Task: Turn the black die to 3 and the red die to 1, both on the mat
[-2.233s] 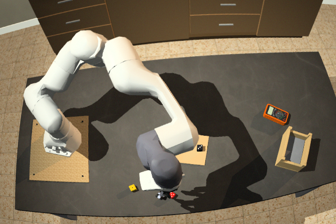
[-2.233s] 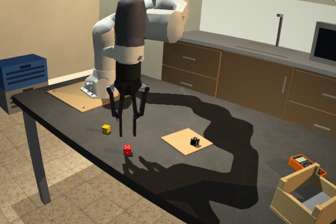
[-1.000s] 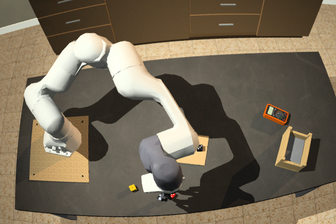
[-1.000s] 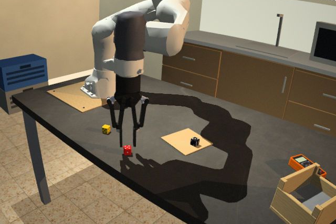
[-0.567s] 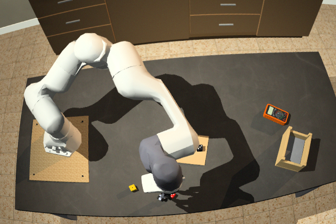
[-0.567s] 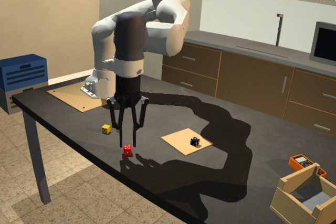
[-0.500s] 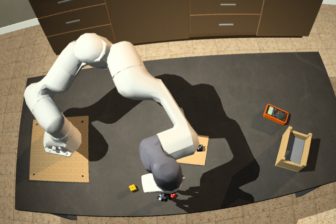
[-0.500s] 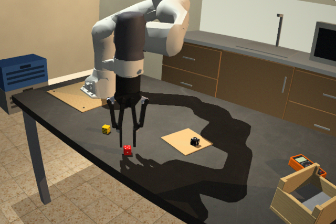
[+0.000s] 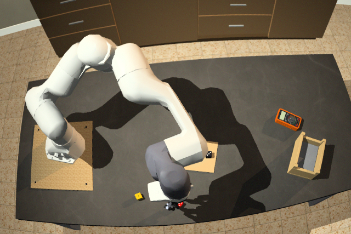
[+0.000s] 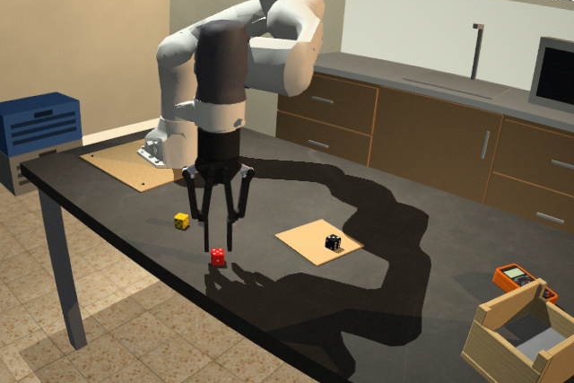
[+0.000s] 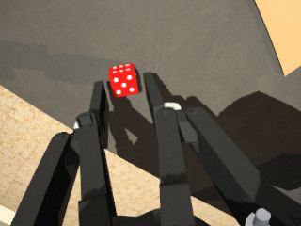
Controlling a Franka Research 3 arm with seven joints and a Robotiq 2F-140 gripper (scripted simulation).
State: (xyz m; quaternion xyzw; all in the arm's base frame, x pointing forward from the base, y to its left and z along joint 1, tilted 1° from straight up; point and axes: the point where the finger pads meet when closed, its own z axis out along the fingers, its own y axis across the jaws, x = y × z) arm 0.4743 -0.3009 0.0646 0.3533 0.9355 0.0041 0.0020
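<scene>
Now: hand 5 cm above the red die. Also, from my hand: black die: 14 cm ahead, 21 cm to the left, 5 cm below; yellow die: 16 cm behind, 5 cm to the left, 5 cm below; tan mat: 10 cm ahead, 21 cm to the left, 6 cm below.
</scene>
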